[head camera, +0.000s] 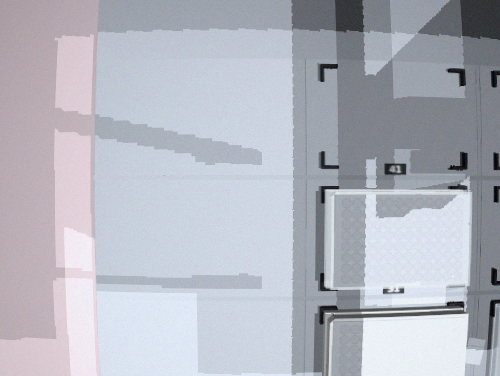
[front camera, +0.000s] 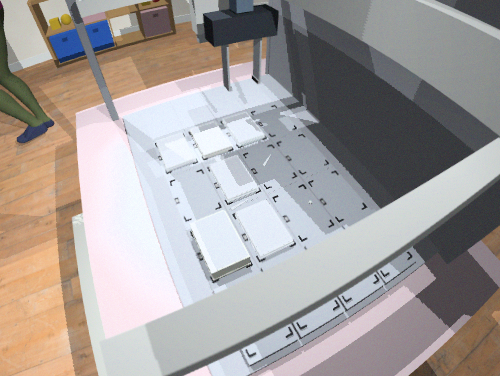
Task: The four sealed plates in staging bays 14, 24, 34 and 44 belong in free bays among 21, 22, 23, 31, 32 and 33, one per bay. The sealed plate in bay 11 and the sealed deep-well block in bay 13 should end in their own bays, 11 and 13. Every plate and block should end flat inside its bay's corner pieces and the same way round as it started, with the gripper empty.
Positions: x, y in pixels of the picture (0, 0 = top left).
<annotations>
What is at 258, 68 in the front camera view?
My gripper.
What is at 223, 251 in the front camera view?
A sealed deep-well block.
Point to a wall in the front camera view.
405, 132
</annotations>
